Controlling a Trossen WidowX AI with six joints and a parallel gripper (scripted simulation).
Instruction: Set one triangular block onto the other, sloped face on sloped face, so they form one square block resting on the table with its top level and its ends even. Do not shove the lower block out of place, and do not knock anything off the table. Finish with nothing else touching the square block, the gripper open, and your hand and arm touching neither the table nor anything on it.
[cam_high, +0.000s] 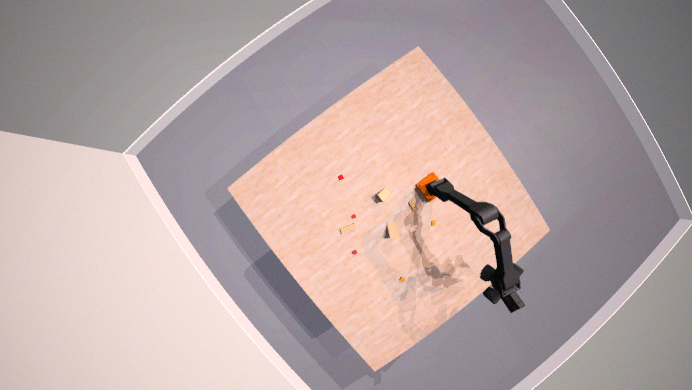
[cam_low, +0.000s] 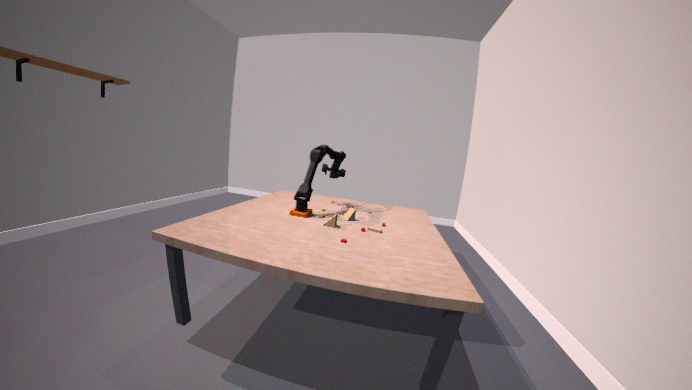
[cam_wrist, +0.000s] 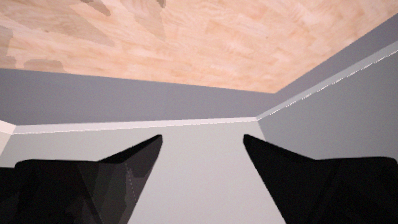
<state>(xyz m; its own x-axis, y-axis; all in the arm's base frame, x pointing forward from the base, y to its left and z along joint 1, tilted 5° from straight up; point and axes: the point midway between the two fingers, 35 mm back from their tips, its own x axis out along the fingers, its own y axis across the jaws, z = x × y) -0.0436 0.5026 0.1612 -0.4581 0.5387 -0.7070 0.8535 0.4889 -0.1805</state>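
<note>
Right now my gripper tip is 31 cm short of the triangular block, 59 cm to the left of it and 18 cm above it.
</note>
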